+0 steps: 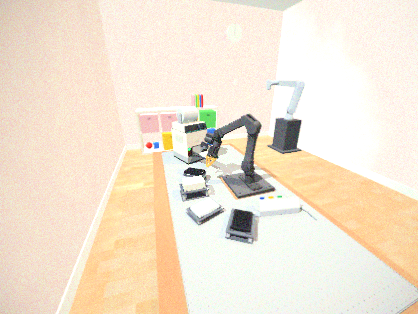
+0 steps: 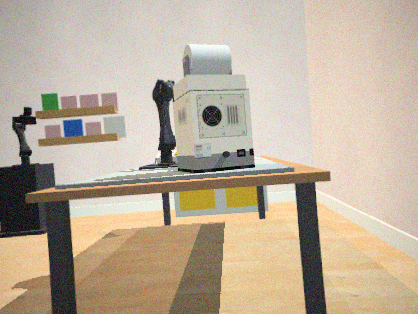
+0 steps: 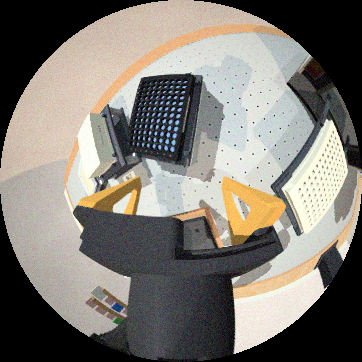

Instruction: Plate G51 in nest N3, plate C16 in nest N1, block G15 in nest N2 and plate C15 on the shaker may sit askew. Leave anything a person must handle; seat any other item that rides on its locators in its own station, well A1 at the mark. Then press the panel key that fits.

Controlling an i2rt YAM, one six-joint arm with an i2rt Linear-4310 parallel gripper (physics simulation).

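Observation:
My gripper is open and empty, above the table between the black rack and the instrument. The black rack with blue wells sits on a dark base; whether it is askew is unclear. A cream, deep item sits in the neighbouring nest. A white plate sits in another nest. A black plate lies in the nearest station. A cream plate rests on a dark carrier by the instrument. The key panel has blue, yellow and green keys. Labels are unreadable.
The tall white instrument stands at the table's far end, with a roll housing on top. My arm's base plate stands right of the nests. A cable leaves the panel. A second arm's pedestal stands beyond the table.

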